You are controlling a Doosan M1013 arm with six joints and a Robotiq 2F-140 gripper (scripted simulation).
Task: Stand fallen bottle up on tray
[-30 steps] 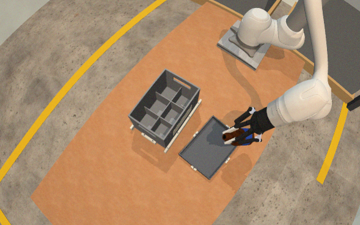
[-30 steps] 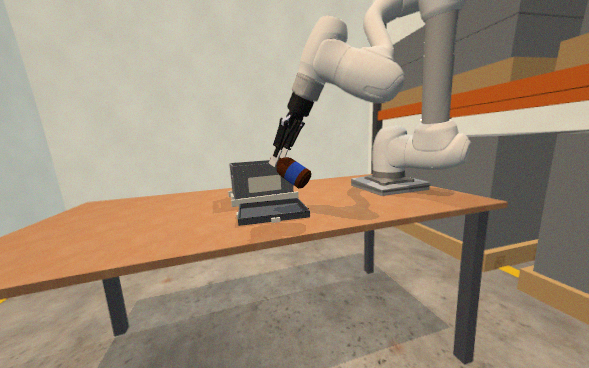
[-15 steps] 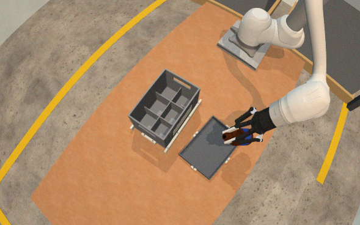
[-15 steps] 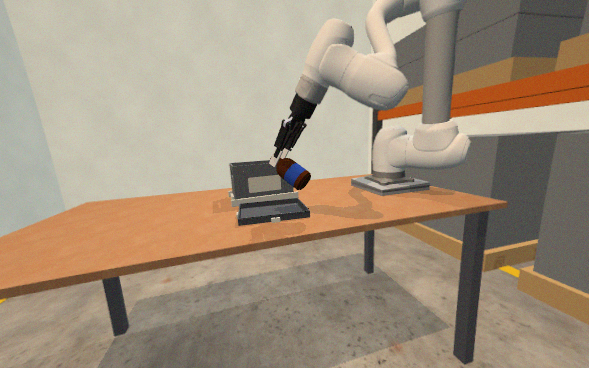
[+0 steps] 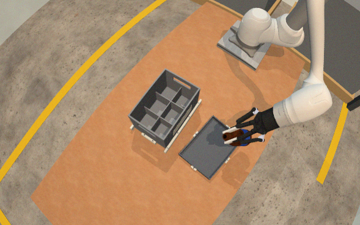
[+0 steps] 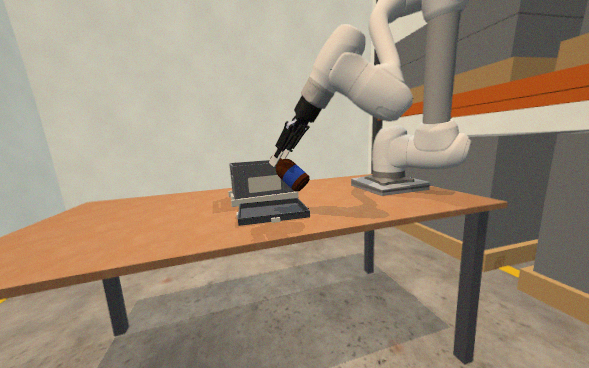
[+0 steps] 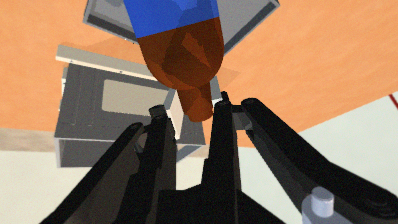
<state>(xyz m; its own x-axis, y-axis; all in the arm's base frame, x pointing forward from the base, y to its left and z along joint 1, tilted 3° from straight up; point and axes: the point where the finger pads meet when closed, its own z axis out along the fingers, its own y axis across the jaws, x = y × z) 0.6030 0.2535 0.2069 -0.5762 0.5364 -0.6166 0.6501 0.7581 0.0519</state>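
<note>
My gripper is now 5 cm above the bottle, 2 cm to the right of it and 2 cm past it. Round my hand: grey crate 30 cm to the right, 13 cm below, 6 cm ahead; then grey tray 20 cm below, 4 cm ahead, 3 cm to the right.
</note>
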